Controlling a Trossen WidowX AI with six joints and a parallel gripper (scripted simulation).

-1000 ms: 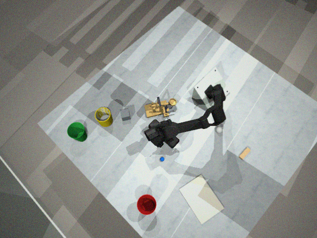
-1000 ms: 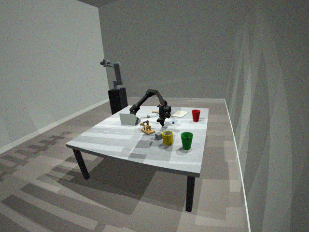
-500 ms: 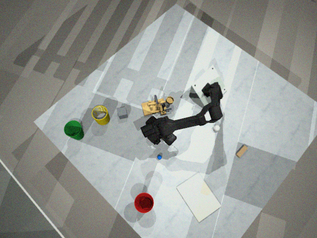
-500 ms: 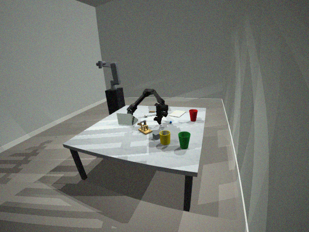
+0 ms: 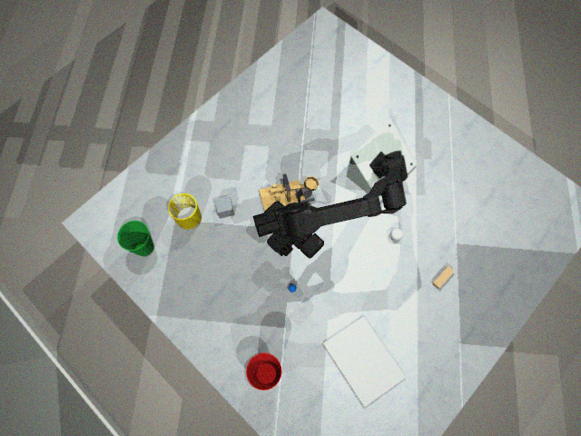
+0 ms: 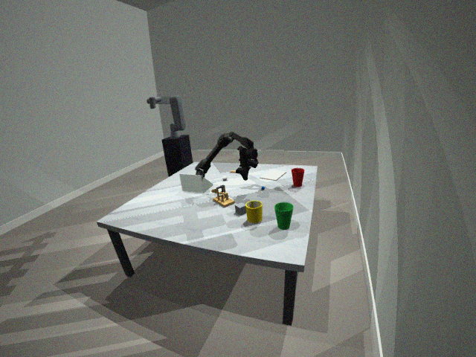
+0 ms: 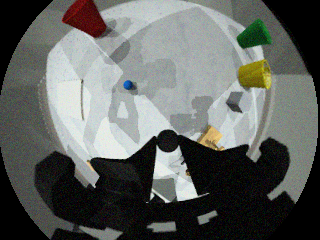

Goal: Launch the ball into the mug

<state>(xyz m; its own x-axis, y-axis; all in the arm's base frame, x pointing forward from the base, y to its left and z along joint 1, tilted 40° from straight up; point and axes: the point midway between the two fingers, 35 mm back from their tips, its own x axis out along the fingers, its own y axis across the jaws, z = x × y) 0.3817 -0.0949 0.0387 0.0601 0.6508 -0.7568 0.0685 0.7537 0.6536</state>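
Right now my gripper tip is 140 mm past the wooden catapult, 110 mm to the left of it and 60 mm above it. The rest, counted from my gripper tip: small blue ball: 100 mm ahead, 80 mm to the left, 100 mm below; small grey block: 40 mm ahead, 260 mm to the right, 80 mm below; dark ball: 10 mm above.
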